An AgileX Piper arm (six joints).
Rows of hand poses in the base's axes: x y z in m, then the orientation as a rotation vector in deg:
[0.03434 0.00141 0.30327 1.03 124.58 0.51]
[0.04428 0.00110 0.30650 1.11 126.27 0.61]
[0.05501 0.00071 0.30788 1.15 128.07 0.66]
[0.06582 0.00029 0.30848 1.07 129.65 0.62]
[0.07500 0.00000 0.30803 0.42 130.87 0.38]
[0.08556 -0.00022 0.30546 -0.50 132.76 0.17]
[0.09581 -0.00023 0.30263 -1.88 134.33 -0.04]
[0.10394 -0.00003 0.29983 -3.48 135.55 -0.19]
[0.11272 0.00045 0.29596 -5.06 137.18 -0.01]
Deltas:
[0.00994 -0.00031 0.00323 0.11 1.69 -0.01]
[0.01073 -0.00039 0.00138 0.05 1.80 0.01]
[0.01081 -0.00042 0.00060 -0.05 1.58 0.06]
[0.00918 -0.00029 -0.00045 -0.39 1.22 0.40]
[0.01056 -0.00022 -0.00257 -0.45 1.89 0.60]
[0.01025 -0.00001 -0.00283 -0.59 1.58 0.93]
[0.00813 0.00020 -0.00280 -0.61 1.24 1.10]
[0.00878 0.00048 -0.00387 -0.36 1.67 1.16]

